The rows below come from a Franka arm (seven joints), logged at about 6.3 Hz.
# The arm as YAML. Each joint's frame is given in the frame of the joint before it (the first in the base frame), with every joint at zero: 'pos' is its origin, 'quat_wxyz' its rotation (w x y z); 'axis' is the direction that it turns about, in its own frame. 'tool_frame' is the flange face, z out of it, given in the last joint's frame.
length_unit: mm
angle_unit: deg
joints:
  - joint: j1
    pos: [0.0, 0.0, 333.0]
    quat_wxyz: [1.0, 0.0, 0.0, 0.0]
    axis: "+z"
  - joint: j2
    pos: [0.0, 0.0, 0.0]
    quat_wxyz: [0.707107, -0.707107, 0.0, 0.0]
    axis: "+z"
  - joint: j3
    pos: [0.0, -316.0, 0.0]
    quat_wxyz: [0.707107, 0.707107, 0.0, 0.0]
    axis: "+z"
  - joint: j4
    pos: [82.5, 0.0, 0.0]
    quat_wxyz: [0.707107, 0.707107, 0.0, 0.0]
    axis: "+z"
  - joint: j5
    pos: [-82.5, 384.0, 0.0]
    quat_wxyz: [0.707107, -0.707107, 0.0, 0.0]
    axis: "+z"
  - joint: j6
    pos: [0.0, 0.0, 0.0]
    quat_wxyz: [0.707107, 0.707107, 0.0, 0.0]
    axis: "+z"
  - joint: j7
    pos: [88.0, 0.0, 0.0]
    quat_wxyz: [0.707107, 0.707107, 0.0, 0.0]
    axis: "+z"
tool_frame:
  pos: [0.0, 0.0, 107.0]
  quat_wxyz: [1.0, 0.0, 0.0, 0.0]
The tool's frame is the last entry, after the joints.
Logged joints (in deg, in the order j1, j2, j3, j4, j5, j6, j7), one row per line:
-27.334, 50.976, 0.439, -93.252, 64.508, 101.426, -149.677
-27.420, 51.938, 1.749, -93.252, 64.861, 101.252, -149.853
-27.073, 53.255, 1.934, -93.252, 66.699, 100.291, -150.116
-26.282, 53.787, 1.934, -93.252, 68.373, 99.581, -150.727
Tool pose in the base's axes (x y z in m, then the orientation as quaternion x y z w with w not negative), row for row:
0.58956, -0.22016, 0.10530, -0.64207, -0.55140, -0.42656, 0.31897
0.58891, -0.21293, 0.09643, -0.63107, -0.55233, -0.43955, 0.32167
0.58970, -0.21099, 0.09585, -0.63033, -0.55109, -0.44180, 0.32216
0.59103, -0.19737, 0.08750, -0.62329, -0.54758, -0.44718, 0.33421
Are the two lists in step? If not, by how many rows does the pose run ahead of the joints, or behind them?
The pose runs 2 rows behind the joints: the pose in row i belongs to the joints in row i - 2.
